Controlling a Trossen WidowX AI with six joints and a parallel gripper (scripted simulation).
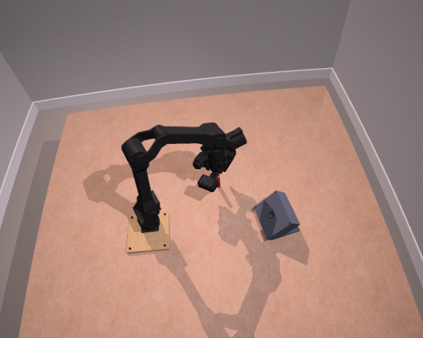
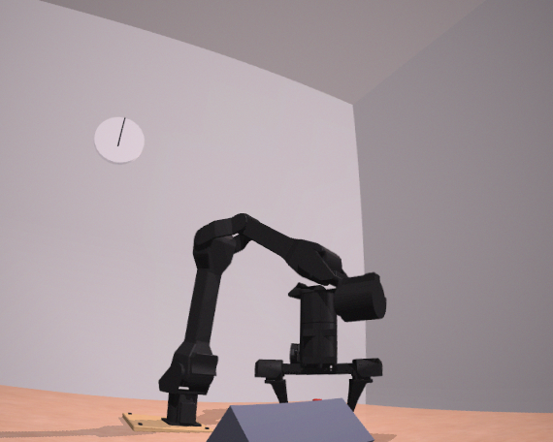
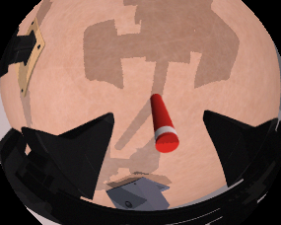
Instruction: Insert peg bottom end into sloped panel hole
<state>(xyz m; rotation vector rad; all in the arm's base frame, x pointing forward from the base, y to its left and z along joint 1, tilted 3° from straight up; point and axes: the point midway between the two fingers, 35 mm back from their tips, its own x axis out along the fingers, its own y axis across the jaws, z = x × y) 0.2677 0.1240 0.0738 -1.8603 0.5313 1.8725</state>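
My gripper tip is now 20 mm below the red peg. Also, from my gripper tip: grey sloped panel: 180 mm ahead, 170 mm to the right.
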